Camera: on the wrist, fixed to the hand. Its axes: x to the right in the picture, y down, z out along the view.
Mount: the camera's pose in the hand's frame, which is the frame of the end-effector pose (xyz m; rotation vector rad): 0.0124 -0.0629 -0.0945 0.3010 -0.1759 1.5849
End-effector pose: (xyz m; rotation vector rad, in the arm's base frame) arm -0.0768 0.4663 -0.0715 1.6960 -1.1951 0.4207
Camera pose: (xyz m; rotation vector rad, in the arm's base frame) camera 0.0055 0.5429 -0.0514 0.6326 -2.5349 1.4271
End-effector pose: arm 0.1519 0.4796 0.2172 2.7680 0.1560 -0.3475
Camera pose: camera 0.1752 0.5723 0.2796 2.1681 -2.0453 -0.1376
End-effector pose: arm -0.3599 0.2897 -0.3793 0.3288 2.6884 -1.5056
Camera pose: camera -0.3787 0.3400 -0.2785 1.6400 1.1443 -1.1174
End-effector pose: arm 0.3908 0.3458 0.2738 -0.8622 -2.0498 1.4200
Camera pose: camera 0.4354 0.3980 0.3650 1.8763 0.6749 -1.8344
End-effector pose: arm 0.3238 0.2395 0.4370 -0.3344 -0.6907 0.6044
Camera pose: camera 0.4211 0.1895 0.4043 -0.5165 -0.3672 2.2351
